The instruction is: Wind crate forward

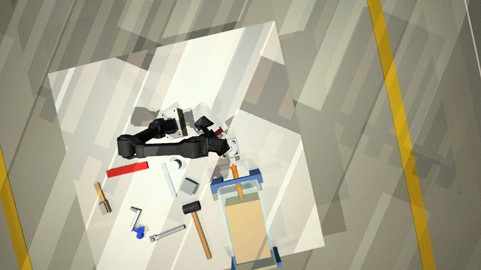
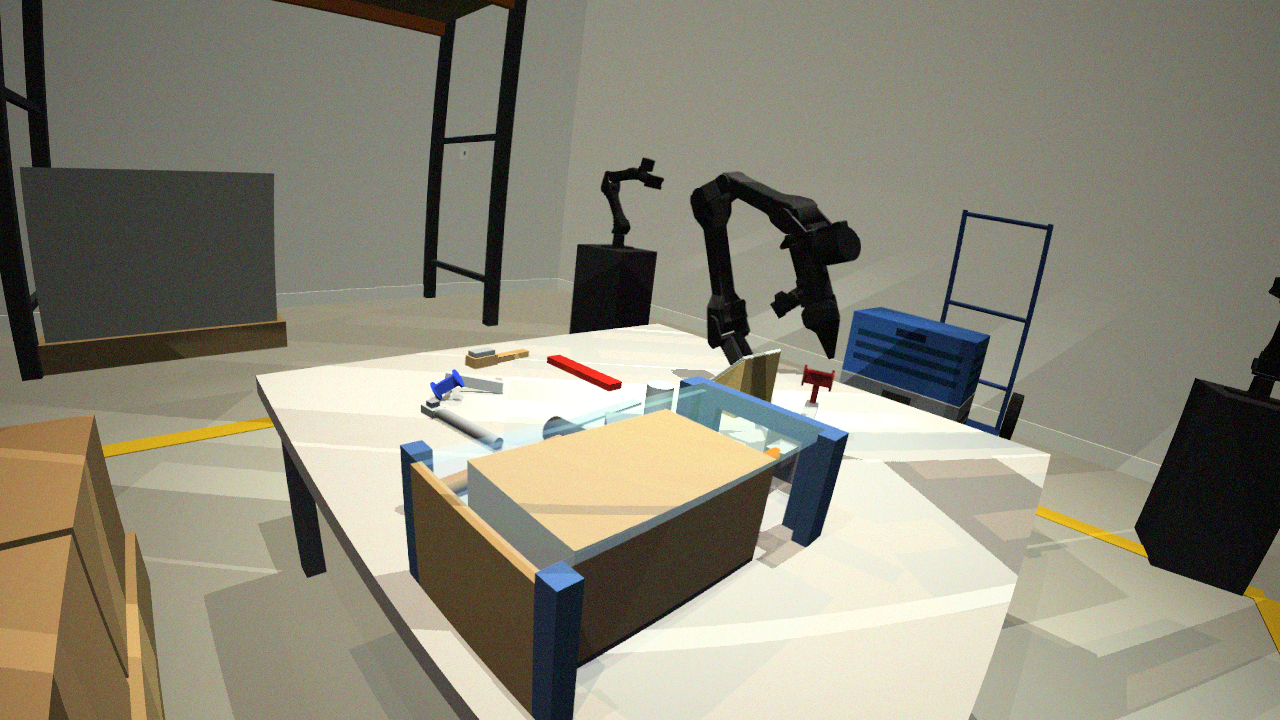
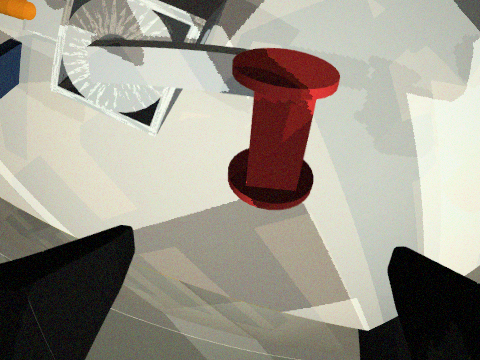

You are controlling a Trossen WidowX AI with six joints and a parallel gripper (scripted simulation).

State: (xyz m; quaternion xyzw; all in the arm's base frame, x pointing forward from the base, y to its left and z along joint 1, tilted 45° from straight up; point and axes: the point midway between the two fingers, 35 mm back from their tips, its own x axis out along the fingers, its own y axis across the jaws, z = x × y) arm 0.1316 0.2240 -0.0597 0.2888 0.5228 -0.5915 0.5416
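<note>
Right now the red knob is 7 cm below my gripper tip and 1 cm to the right of it. Also, from my gripper tip: grey block: 28 cm to the right, 22 cm ahead, 18 cm below; winch: 17 cm below, 8 cm ahead; red-knobbed winch handle: 10 cm below, 4 cm ahead, 1 cm to the right.
</note>
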